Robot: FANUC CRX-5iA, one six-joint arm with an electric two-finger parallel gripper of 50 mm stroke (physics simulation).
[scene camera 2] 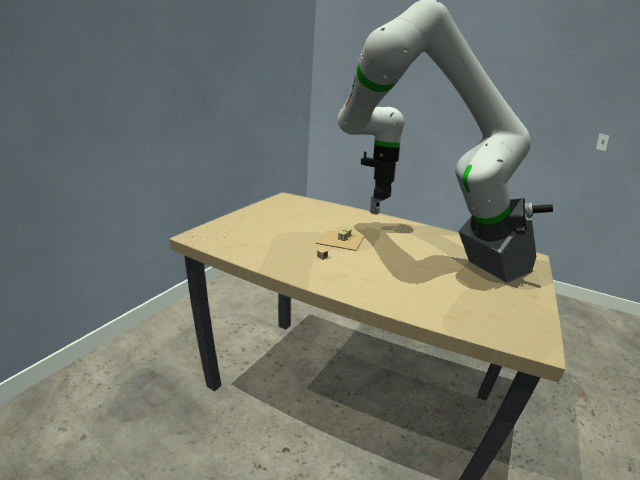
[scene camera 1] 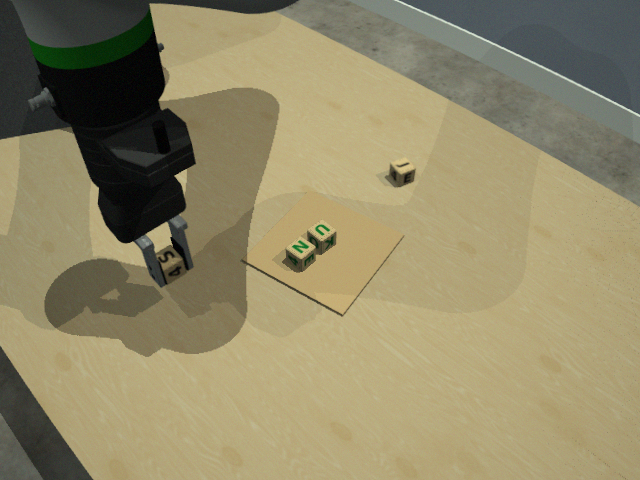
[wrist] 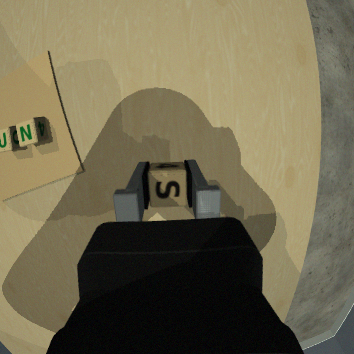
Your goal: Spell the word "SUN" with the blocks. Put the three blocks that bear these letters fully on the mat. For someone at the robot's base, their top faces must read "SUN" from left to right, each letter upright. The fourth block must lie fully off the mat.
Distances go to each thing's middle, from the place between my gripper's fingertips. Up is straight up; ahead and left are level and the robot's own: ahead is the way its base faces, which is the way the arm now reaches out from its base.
I see the mat [scene camera 1: 337,277] 18 cm to the left of my hand, 6 cm below it and 3 cm ahead of it.
